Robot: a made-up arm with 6 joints. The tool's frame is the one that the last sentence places.
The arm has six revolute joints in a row. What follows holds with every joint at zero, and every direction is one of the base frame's. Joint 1 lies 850.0 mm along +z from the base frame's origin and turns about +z. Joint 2 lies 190.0 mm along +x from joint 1 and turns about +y. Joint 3 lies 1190.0 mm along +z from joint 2 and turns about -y. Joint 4 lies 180.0 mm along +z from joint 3 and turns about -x. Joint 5 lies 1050.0 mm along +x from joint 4 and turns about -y. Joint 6 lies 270.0 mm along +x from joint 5 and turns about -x. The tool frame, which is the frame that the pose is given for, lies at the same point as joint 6; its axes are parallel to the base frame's.
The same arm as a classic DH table. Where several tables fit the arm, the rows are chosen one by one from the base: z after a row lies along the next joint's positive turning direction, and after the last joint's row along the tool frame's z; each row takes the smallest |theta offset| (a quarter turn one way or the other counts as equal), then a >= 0, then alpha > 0; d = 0 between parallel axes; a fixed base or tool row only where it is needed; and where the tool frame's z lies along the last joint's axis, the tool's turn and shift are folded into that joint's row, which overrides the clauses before.
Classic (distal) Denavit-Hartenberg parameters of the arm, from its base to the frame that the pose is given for. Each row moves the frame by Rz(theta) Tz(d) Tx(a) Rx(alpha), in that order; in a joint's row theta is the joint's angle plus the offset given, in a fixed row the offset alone. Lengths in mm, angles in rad.
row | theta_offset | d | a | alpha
joint 1 | 0.0000 | 850.0 | 190.0 | -1.5708
joint 2 | -1.5708 | 0.0 | 1190.0 | 3.1416
joint 3 | 0.0000 | 0.0 | 180.0 | -1.5708
joint 4 | 0.0000 | -1050.0 | 0.0 | 1.5708
joint 5 | 0.0000 | 0.0 | 0.0 | -1.5708
joint 6 | 1.5708 | -270.0 | 0.0 | 1.5708
tool (fixed) | -1.5708 | 0.0 | 0.0 | 0.0000

